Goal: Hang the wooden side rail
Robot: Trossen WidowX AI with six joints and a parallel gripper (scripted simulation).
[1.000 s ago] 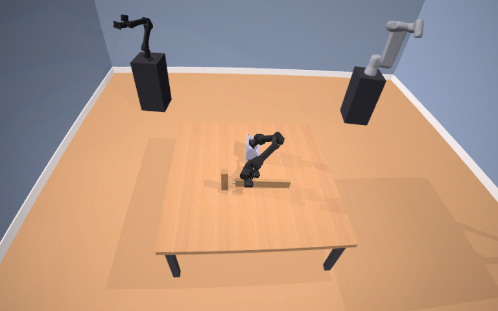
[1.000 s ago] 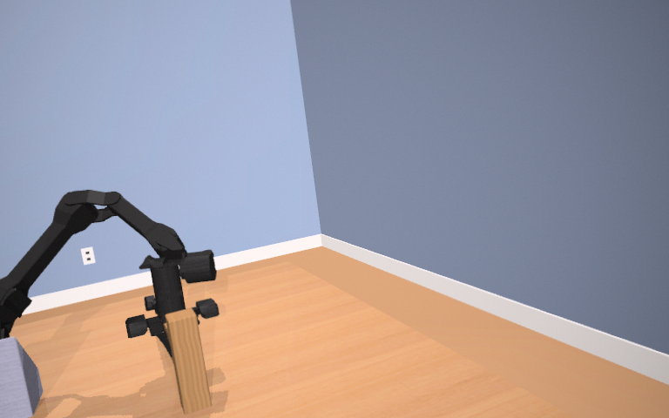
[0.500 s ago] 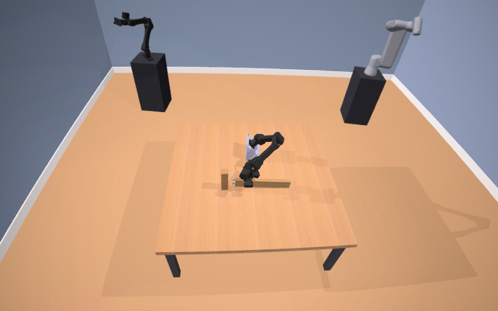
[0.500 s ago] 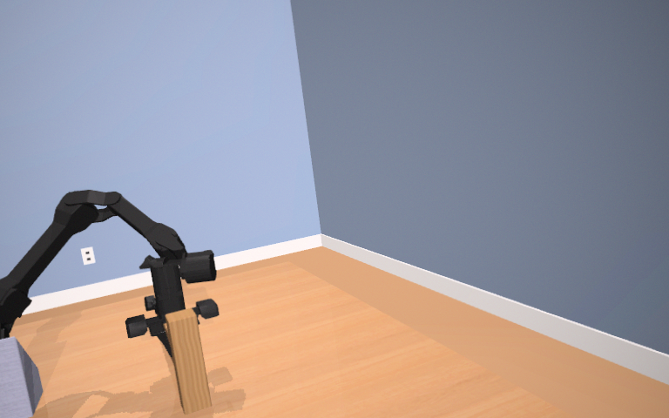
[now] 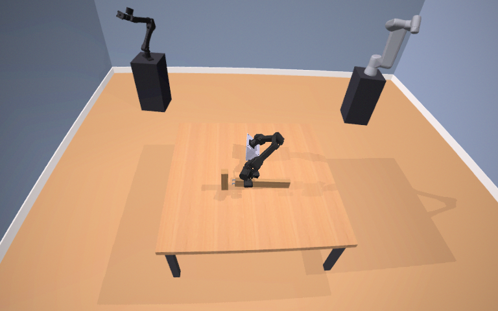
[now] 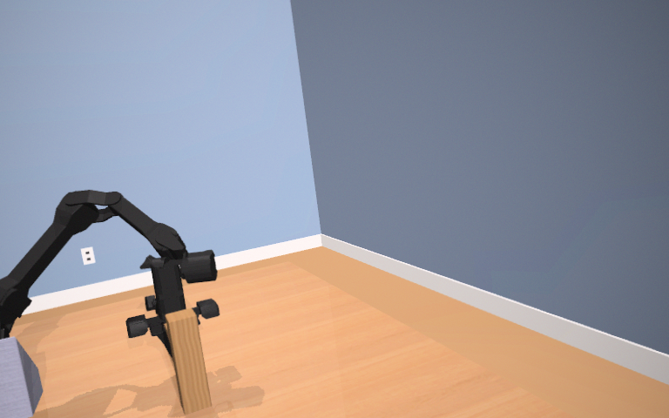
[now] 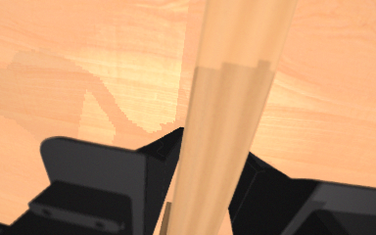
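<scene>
Now: gripper tip 160 mm to the left of the headboard post, 40 mm below it and 20 mm short of it.
</scene>
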